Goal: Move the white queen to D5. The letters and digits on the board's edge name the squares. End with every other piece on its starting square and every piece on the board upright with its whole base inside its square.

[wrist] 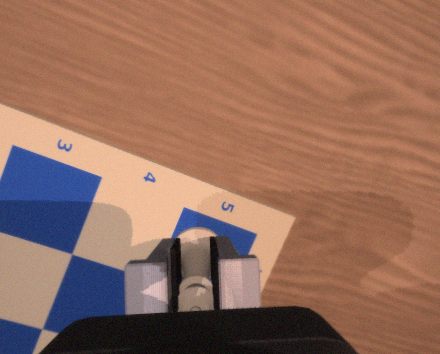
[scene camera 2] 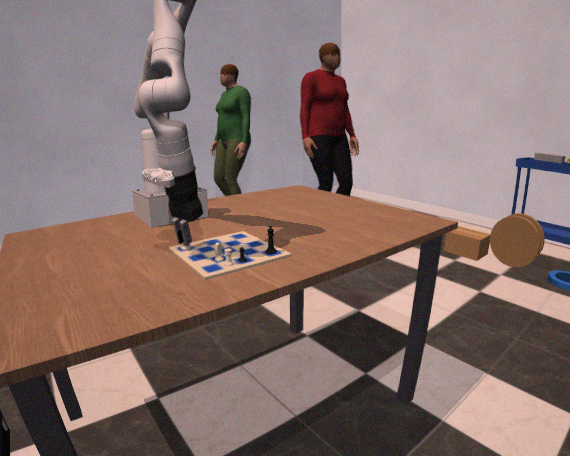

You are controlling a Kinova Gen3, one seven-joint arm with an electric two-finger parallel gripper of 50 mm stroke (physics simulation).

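Frame: origin at the arm's base, x ahead, y left, z up, level; millimetres.
Seen in the pictures: gripper, fingertip midpoint: (wrist: pixel 195 262) (scene camera 2: pixel 185 242); arm's base, origin of the base link: (scene camera 2: pixel 159 191).
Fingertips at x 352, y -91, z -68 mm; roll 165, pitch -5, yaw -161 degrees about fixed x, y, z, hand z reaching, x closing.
Note:
Pixels of each thing's top centre, then the offset from my fingertips to it. Level surfaces: height alone.
- white queen, middle of its top: (wrist: pixel 203 313) dy +2, dx +0, dz +38 mm
- chess board, middle of its top: (scene camera 2: pixel 227 250) dy +71, dx +76, dz -17 mm
- white knight-like piece, middle of its top: (scene camera 2: pixel 218 242) dy +26, dx +113, dz +23 mm
- short white piece, middle of its top: (scene camera 2: pixel 227 249) dy +25, dx +150, dz +17 mm
- small black pawn, middle of its top: (scene camera 2: pixel 241 247) dy +59, dx +154, dz +15 mm
- tall black king, middle of its top: (scene camera 2: pixel 270 226) dy +140, dx +156, dz +47 mm
- wooden table, its level: dz -23 mm
The white queen (wrist: pixel 195 267) stands in the blue corner square of row 5, upright as far as the wrist view shows. My gripper (scene camera 2: pixel 183 241) (wrist: pixel 195 262) is shut on it, with one finger on each side of its body. In scene camera 2 the fingers hide most of the queen, and its pale base (scene camera 2: pixel 186 247) shows below them at the board's left corner. The fingers and palm hide part of the square and its edge letter. The chess board (scene camera 2: pixel 250 263) (wrist: pixel 110 160) lies flat on the table.
A white knight-like piece (scene camera 2: pixel 218 251), a short white piece (scene camera 2: pixel 228 256), a small black pawn (scene camera 2: pixel 242 255) and a tall black king (scene camera 2: pixel 270 242) stand on the board. The wooden table (scene camera 2: pixel 125 280) (wrist: pixel 300 100) extends around it. Two people stand behind the table.

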